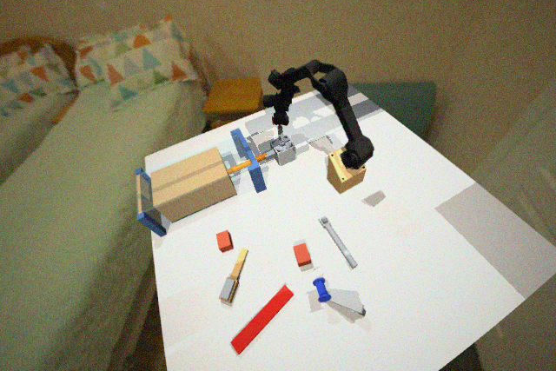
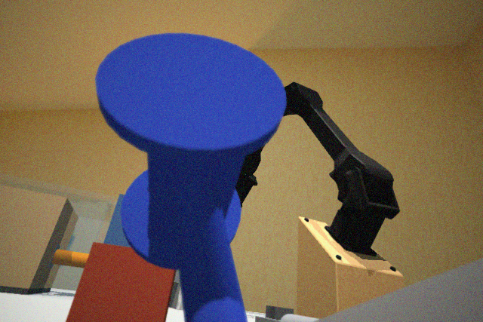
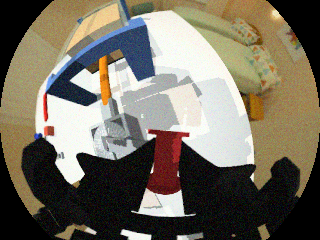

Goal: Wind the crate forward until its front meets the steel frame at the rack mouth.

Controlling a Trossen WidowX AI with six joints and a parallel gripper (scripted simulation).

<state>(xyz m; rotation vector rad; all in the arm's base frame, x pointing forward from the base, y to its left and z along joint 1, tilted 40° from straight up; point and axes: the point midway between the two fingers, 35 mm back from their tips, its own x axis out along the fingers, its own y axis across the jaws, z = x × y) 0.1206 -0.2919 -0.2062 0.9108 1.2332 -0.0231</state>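
My gripper tip is 40 mm to the right of the grey crank arm and 30 mm above it. Round my gripper tip: grey winch (100 mm below, 90 mm to the left, 10 mm ahead); then winch drum (100 mm to the left, 100 mm below, 30 mm ahead); then red grip (10 mm to the left, 10 mm behind).
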